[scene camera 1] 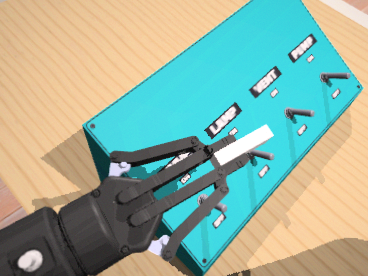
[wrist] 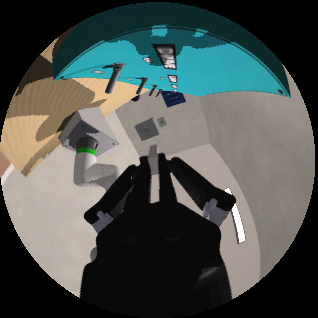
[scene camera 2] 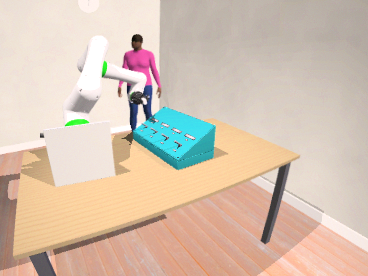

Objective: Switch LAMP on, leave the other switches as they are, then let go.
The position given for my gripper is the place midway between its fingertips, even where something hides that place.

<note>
In view: my gripper (scene camera 1: 265, 134) and a teal switch panel (scene camera 1: 249, 71).
My gripper is seen too in the wrist view (wrist: 154, 150). The teal switch panel is seen too in scene camera 2 (scene camera 2: 196, 137).
</note>
